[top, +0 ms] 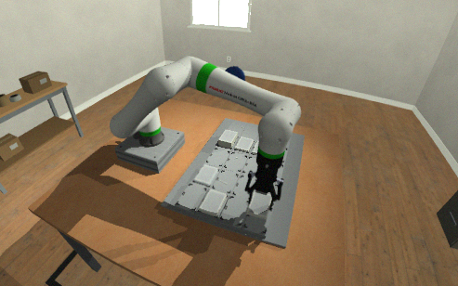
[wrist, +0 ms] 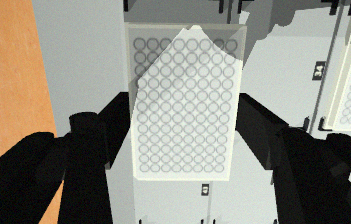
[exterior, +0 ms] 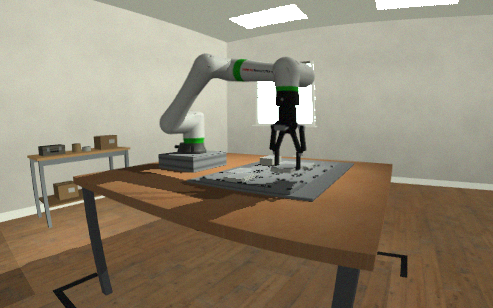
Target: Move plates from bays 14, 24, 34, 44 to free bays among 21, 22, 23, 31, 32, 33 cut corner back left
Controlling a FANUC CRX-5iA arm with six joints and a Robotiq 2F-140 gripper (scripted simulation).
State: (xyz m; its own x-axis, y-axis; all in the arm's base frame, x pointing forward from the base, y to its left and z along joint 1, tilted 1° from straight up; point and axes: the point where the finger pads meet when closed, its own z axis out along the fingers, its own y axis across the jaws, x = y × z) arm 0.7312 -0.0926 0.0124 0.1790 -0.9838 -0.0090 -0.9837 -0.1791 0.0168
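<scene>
The bay label 43 is 6 cm behind my hand, 13 cm to the left of it and 10 cm below it. Round my hand: sealed 96-well plate (33 cm behind, 8 cm to the left, 9 cm below); sealed deep-well block (39 cm behind, 40 cm to the left, 8 cm below).
</scene>
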